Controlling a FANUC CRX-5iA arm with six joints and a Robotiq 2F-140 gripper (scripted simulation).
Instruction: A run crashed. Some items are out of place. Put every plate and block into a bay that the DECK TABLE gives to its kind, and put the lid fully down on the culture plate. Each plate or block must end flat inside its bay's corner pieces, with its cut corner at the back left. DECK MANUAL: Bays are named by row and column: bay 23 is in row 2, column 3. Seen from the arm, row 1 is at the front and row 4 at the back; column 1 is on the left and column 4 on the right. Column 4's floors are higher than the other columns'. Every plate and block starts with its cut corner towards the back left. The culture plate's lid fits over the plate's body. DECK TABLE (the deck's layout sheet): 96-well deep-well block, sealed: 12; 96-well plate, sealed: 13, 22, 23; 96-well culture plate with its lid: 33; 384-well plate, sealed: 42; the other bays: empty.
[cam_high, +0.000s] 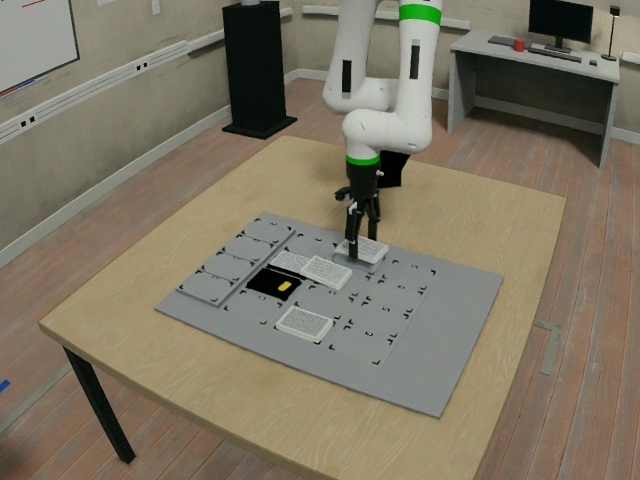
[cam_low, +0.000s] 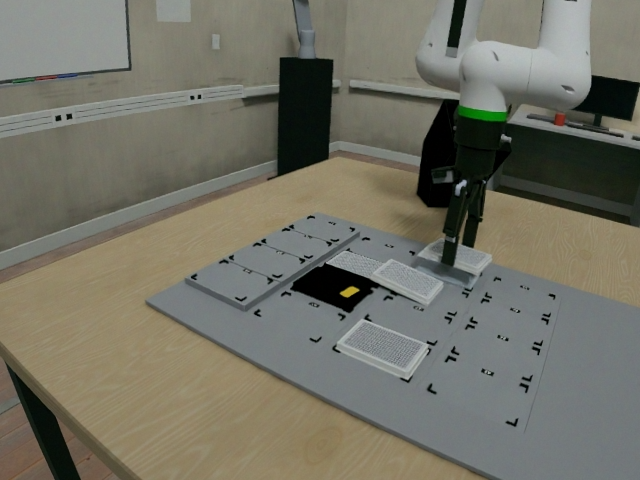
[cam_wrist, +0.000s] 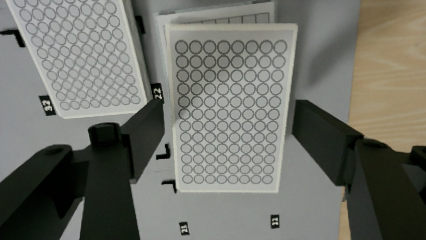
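My gripper is now 5 cm above the deep-well block and 1 cm to the left of it. The rest, counted from my hand: lid: 23 cm ahead, 16 cm to the right, 6 cm below; then 384-well plate: 32 cm ahead, 6 cm below, 1 cm to the left; then 96-well plate: 17 cm to the right, 12 cm ahead, 6 cm below.
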